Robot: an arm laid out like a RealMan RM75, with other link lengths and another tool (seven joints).
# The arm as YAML. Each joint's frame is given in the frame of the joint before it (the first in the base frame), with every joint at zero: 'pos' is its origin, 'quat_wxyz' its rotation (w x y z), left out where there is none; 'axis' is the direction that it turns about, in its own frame. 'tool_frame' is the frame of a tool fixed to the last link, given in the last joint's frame.
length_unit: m
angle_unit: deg
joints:
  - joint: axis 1
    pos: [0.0, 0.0, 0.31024]
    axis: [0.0, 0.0, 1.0]
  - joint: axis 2
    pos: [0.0, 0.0, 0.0]
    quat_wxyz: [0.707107, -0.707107, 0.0, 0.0]
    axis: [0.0, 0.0, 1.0]
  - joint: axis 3
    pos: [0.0, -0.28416, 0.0]
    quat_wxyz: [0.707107, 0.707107, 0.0, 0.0]
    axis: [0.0, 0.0, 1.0]
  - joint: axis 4
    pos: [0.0, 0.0, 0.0]
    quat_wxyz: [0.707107, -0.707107, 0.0, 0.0]
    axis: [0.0, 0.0, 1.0]
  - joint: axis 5
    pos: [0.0, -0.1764, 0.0]
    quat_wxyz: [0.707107, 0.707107, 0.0, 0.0]
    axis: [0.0, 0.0, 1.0]
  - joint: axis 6
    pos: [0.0, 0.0, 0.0]
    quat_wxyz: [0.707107, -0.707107, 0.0, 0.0]
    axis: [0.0, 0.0, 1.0]
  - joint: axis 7
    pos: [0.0, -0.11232, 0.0]
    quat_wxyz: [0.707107, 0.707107, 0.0, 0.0]
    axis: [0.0, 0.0, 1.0]
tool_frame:
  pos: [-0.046, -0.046, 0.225]
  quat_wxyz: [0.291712, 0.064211, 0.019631, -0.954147]
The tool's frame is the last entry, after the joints.
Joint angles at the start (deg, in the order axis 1, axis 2, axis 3, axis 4, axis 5, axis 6, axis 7):
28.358 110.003 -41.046 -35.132 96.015 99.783 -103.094
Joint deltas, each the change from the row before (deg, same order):
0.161 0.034 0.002 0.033 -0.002 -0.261 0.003
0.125 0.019 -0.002 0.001 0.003 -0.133 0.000
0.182 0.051 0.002 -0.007 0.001 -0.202 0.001
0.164 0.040 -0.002 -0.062 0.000 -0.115 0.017
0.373 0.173 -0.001 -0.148 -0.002 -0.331 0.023
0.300 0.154 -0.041 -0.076 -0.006 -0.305 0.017
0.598 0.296 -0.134 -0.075 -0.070 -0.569 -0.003
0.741 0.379 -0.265 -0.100 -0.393 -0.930 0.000
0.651 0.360 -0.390 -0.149 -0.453 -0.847 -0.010
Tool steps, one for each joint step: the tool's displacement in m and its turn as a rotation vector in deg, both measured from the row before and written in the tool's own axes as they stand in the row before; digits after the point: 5 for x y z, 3 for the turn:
0.00069 0.00081 0.00111 -0.093 0.068 -0.041
0.00047 0.00018 0.00088 -0.005 0.021 -0.055
0.00062 0.00025 0.00137 -0.004 0.041 -0.069
0.00051 -0.00025 0.00128 0.064 -0.003 -0.096
0.00094 -0.00039 0.00320 0.124 0.044 -0.182
0.00041 -0.00007 0.00267 0.072 0.020 -0.090
0.00000 -0.00014 0.00536 0.155 -0.068 -0.129
-0.00188 0.00153 0.00690 -0.099 -0.380 -0.142
-0.00313 0.00124 0.00655 -0.090 -0.576 -0.155

